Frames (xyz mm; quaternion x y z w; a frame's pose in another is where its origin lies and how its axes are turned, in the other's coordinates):
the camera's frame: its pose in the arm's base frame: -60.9 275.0 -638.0 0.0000 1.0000 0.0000 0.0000
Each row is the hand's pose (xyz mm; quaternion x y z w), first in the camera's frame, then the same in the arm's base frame.
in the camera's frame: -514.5 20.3 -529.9 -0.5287 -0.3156 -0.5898 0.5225
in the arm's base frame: 453.6 295.3 -108.1 -0.5898 0.5225 0.5287 0.3156
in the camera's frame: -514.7 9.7 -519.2 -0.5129 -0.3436 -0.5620 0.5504
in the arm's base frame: 453.8 284.7 -118.8 -0.5620 0.5504 0.5129 0.3436
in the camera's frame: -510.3 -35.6 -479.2 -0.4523 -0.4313 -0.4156 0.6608
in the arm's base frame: 449.4 239.4 -158.8 -0.4156 0.6608 0.4523 0.4313
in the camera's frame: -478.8 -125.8 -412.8 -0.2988 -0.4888 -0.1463 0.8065
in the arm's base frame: 417.9 149.2 -225.2 -0.1463 0.8065 0.2988 0.4888
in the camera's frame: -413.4 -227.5 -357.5 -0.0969 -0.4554 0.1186 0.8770
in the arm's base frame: 352.5 47.5 -280.5 0.1186 0.8770 0.0969 0.4554
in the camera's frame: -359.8 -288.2 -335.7 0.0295 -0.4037 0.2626 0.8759
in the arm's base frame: 298.9 -13.2 -302.3 0.2626 0.8759 -0.0295 0.4037
